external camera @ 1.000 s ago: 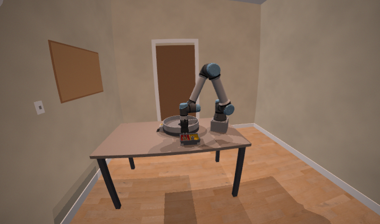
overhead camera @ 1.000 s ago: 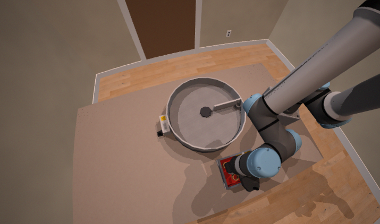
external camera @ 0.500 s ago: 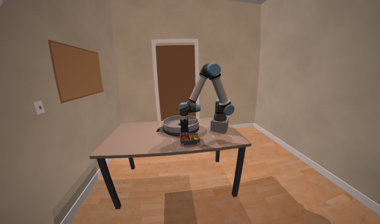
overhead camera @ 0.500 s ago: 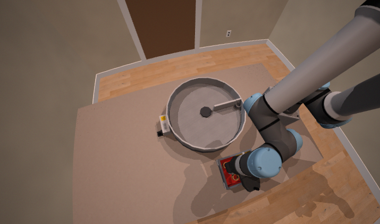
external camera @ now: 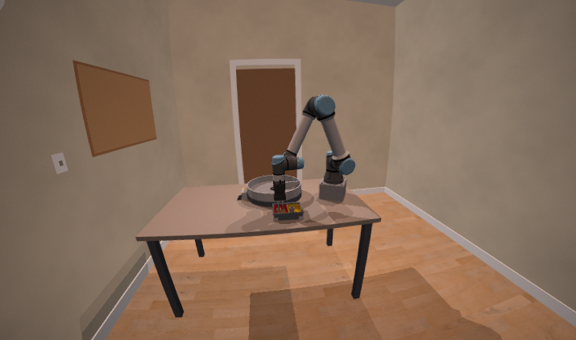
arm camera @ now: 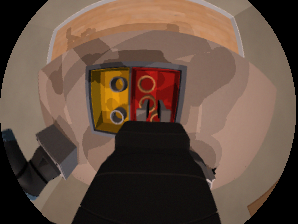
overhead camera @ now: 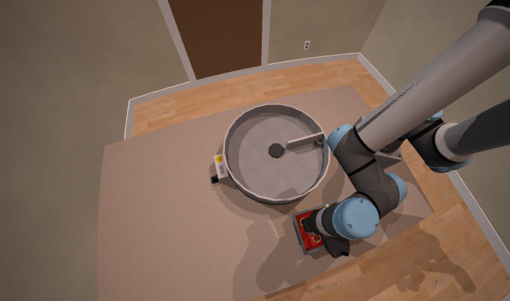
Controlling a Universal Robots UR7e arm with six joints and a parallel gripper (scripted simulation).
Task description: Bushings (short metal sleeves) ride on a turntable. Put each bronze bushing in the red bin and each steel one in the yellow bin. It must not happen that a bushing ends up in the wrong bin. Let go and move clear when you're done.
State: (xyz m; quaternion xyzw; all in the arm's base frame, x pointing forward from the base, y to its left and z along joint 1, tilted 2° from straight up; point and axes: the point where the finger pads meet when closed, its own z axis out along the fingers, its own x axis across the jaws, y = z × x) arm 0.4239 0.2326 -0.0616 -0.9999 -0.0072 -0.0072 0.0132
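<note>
My gripper is now 4 cm past the red bin and 3 cm above it. Also, from my hand: turntable: 33 cm to the right, 2 cm ahead.
</note>
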